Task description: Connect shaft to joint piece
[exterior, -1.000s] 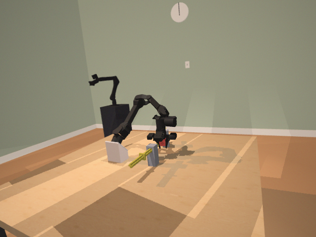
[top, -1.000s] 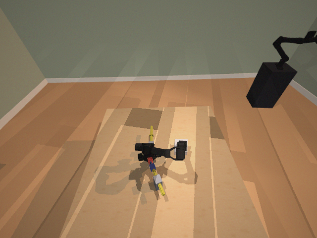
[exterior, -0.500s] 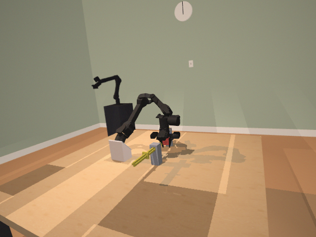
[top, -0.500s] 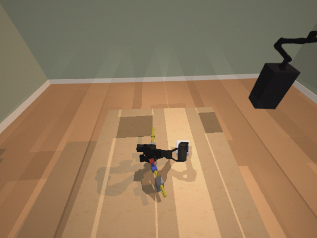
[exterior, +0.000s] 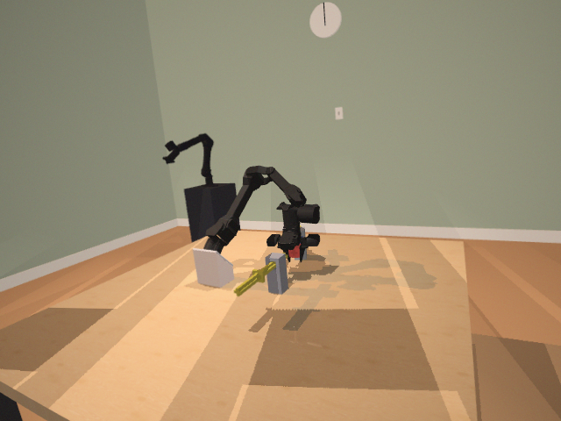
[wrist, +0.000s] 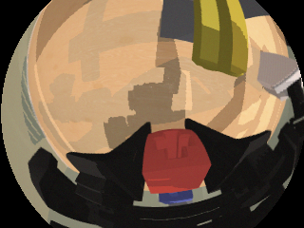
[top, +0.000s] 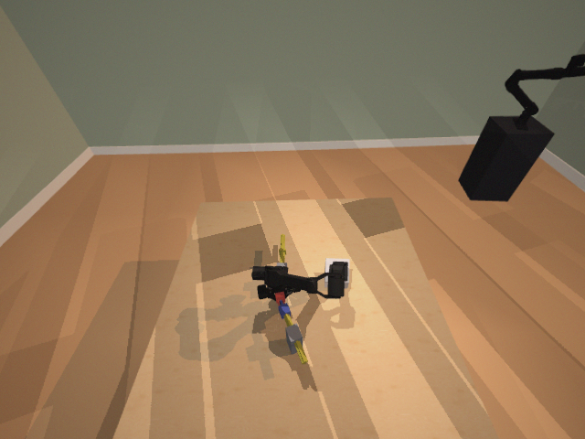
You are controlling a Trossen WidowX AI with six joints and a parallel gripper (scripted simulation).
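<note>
Now: gripper tip 4 cm below the red square joint piece and 1 cm to the right of it.
</note>
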